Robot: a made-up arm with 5 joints.
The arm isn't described. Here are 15 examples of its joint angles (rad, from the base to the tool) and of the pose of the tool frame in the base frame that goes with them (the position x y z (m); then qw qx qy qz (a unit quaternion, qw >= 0)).
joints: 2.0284 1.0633 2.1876 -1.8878 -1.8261
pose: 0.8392 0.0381 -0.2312 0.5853 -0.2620 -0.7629 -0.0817
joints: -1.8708 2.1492 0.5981 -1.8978 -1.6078
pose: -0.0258 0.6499 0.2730 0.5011 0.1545 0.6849 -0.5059
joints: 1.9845 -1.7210 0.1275 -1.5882 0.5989
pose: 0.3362 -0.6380 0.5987 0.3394 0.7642 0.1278 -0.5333
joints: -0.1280 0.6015 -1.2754 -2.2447 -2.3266
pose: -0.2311 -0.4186 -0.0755 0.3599 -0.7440 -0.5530 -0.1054
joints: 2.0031 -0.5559 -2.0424 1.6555 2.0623
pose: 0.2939 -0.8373 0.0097 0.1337 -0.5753 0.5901 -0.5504
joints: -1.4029 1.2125 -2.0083 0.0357 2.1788
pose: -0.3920 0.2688 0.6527 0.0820 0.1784 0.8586 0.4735
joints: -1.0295 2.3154 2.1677 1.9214 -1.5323
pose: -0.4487 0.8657 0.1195 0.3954 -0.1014 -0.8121 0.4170
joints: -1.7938 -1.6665 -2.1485 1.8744 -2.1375
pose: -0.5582 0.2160 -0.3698 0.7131 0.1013 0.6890 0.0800
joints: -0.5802 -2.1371 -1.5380 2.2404 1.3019
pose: 0.4271 0.0996 -0.9030 0.3032 -0.9270 -0.2205 -0.0088
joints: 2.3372 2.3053 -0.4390 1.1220 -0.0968
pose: 0.8691 -0.2007 -0.1601 0.0665 0.9408 0.1855 -0.2757
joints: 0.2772 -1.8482 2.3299 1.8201 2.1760
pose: 0.4927 0.2688 0.1959 0.9743 0.0320 -0.0288 0.2209
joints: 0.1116 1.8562 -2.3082 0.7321 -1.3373
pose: -0.3686 0.1016 -0.7993 0.1946 -0.4940 -0.3772 0.7588
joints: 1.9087 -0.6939 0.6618 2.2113 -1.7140
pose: -0.1095 -0.7570 0.1702 0.3030 -0.7460 0.4665 -0.3661
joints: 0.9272 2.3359 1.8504 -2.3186 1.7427
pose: -0.1119 0.1311 -0.8487 0.1085 -0.9324 0.3448 -0.0009
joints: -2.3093 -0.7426 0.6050 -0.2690 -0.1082
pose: 0.0732 -0.0099 0.4456 0.5772 0.4832 0.6524 0.0879
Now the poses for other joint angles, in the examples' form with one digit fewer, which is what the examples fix.
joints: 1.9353 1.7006 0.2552 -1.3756 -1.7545
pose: 0.094 0.319 -0.355 0.307 0.463 -0.667 0.497
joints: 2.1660 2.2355 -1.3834 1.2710 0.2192
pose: 1.076 0.245 0.199 0.519 0.755 0.396 -0.051
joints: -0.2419 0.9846 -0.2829 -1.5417 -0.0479
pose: -0.767 0.362 0.211 0.935 0.189 0.163 0.250
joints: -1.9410 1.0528 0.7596 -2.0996 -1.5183
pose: 0.131 0.215 0.896 0.209 0.438 0.873 -0.046
